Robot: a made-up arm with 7 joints.
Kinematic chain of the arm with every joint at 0, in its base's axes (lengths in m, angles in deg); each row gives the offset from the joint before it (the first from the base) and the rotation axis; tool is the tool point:
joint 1: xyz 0 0 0.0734 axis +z
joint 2: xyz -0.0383 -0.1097 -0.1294 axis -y
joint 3: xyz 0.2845 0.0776 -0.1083 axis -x
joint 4: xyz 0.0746 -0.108 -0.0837 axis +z
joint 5: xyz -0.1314 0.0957 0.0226 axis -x
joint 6: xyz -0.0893 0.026 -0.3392 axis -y
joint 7: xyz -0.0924 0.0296 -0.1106 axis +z
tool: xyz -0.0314 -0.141 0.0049
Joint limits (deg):
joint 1: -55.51..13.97
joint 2: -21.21..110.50
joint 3: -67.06..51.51
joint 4: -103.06..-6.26
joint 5: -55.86..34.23
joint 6: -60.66..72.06
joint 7: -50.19..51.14
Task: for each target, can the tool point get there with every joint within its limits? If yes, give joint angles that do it. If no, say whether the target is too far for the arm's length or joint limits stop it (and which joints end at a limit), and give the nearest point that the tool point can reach.
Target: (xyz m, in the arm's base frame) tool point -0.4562 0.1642 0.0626
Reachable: no: joint limits stop it (at a limit: joint 1, joint 2, joint 3, joint 5, joint 7) | nearest point -0.3839 0.2449 0.1109 | short by 0.119 m
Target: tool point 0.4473 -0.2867 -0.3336
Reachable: yes | joints -22.11 48.65 -1.43 -26.83 9.56 41.78 28.45
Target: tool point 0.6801 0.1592 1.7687
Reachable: no: too far | nearest point 0.3665 0.0696 0.9613 | short by 0.871 m
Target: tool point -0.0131 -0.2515 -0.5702
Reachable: yes | joints -18.50 8.34 14.88 -26.08 19.07 2.43 15.71
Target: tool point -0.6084 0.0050 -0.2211
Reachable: no: joint limits stop it (at a limit: joint 1, joint 2, joint 5, joint 7) | nearest point -0.5110 -0.0705 -0.2530 | short by 0.127 m
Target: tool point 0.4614 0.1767 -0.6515
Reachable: yes | joints -38.22 -11.16 -24.61 -77.28 -9.93 24.86 -19.88
